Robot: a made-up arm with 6 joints. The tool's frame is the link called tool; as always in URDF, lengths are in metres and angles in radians.
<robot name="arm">
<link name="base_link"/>
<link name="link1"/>
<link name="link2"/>
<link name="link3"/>
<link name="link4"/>
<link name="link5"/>
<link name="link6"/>
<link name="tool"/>
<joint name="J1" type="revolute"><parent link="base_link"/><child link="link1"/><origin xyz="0.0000 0.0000 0.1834" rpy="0.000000 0.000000 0.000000"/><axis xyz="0 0 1"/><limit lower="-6.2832" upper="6.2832" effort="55" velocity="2"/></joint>
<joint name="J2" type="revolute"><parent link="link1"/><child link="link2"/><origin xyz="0.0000 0.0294 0.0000" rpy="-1.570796 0.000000 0.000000"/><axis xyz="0 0 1"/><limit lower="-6.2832" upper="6.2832" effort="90" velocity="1.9"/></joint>
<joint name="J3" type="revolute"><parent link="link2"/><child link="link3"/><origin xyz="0.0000 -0.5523 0.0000" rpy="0.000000 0.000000 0.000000"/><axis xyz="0 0 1"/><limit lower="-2.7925" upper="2.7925" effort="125" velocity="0.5"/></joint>
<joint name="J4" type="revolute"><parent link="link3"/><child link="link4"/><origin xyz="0.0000 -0.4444 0.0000" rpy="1.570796 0.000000 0.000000"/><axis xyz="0 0 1"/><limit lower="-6.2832" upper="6.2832" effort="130" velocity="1.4"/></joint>
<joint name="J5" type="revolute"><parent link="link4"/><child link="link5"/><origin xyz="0.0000 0.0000 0.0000" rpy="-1.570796 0.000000 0.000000"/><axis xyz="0 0 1"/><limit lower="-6.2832" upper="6.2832" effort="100" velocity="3.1"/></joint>
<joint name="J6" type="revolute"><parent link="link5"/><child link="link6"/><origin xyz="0.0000 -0.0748 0.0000" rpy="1.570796 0.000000 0.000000"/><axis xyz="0 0 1"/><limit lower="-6.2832" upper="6.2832" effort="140" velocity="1.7"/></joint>
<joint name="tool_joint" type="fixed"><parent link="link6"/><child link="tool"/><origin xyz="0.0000 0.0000 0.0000" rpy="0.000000 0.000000 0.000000"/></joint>
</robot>
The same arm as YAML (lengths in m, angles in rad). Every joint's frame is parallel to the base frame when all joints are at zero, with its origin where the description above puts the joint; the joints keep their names.
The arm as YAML. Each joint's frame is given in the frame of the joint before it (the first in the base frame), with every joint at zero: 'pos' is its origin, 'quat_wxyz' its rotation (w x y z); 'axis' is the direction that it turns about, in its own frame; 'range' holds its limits. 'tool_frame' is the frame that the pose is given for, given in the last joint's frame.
length_unit: m
angle_unit: rad
joints:
  - joint: J1
    pos: [0.0, 0.0, 0.1834]
    quat_wxyz: [1.0, 0.0, 0.0, 0.0]
    axis: [0.0, 0.0, 1.0]
    range: [-6.2832, 6.2832]
  - joint: J2
    pos: [0.0, 0.0294, 0.0]
    quat_wxyz: [1.0, 0.0, 0.0, 0.0]
    axis: [0.0, 1.0, 0.0]
    range: [-6.2832, 6.2832]
  - joint: J3
    pos: [0.0, 0.0, 0.5523]
    quat_wxyz: [1.0, 0.0, 0.0, 0.0]
    axis: [0.0, 1.0, 0.0]
    range: [-2.7925, 2.7925]
  - joint: J4
    pos: [0.0, 0.0, 0.4444]
    quat_wxyz: [1.0, 0.0, 0.0, 0.0]
    axis: [0.0, 0.0, 1.0]
    range: [-6.2832, 6.2832]
  - joint: J5
    pos: [0.0, 0.0, 0.0]
    quat_wxyz: [1.0, 0.0, 0.0, 0.0]
    axis: [0.0, 1.0, 0.0]
    range: [-6.2832, 6.2832]
  - joint: J6
    pos: [0.0, 0.0, 0.0748]
    quat_wxyz: [1.0, 0.0, 0.0, 0.0]
    axis: [0.0, 0.0, 1.0]
    range: [-6.2832, 6.2832]
tool_frame:
  pos: [0.0, 0.0, 0.0]
  quat_wxyz: [1.0, 0.0, 0.0, 0.0]

